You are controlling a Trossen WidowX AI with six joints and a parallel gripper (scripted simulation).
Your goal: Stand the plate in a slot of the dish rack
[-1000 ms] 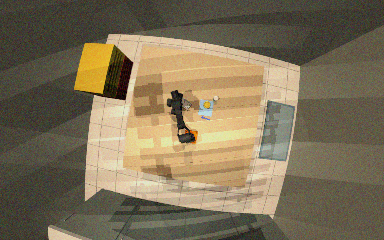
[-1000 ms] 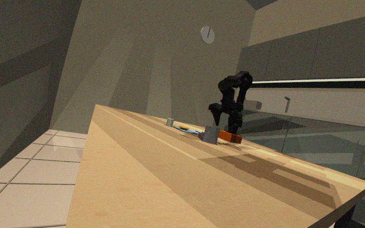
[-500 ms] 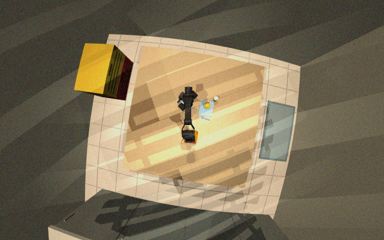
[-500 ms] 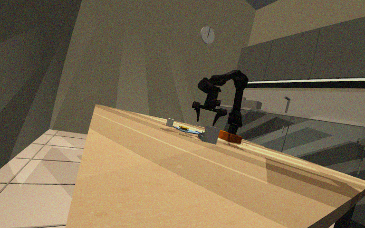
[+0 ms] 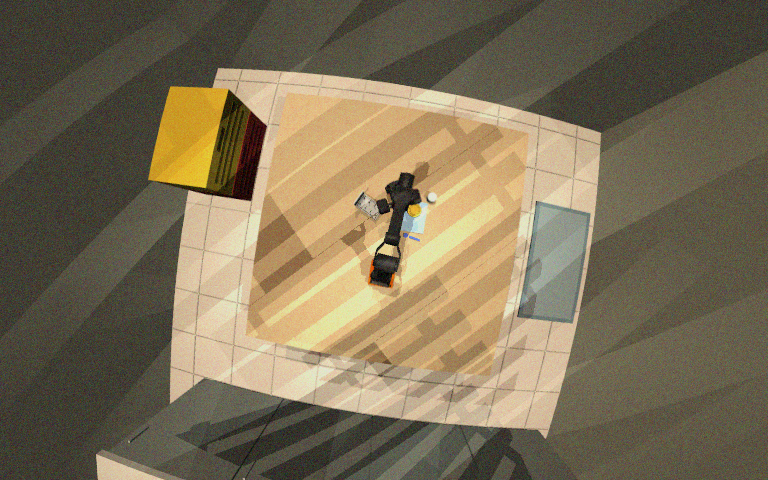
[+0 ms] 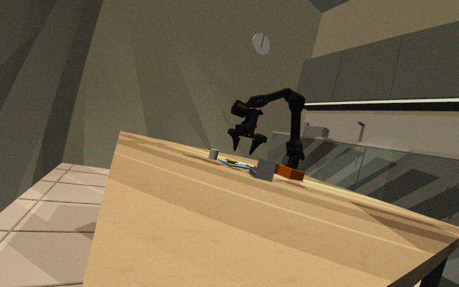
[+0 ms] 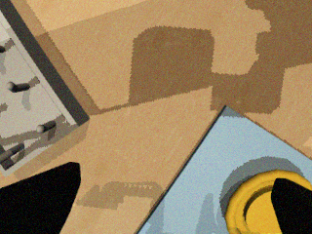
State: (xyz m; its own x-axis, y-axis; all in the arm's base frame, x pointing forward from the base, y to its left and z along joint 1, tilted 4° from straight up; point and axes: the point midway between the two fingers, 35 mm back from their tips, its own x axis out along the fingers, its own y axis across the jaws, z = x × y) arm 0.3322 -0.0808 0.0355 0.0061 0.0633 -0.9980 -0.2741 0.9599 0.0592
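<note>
My gripper tip is 8 cm to the left of the plate, 6 cm above it and 3 cm past it. Also, from my gripper tip: light blue mat 8 cm to the right, 7 cm below, 6 cm behind; then white cup 17 cm to the right, 5 cm below, 3 cm ahead; then dish rack 13 cm to the left, 5 cm below, 1 cm behind.
</note>
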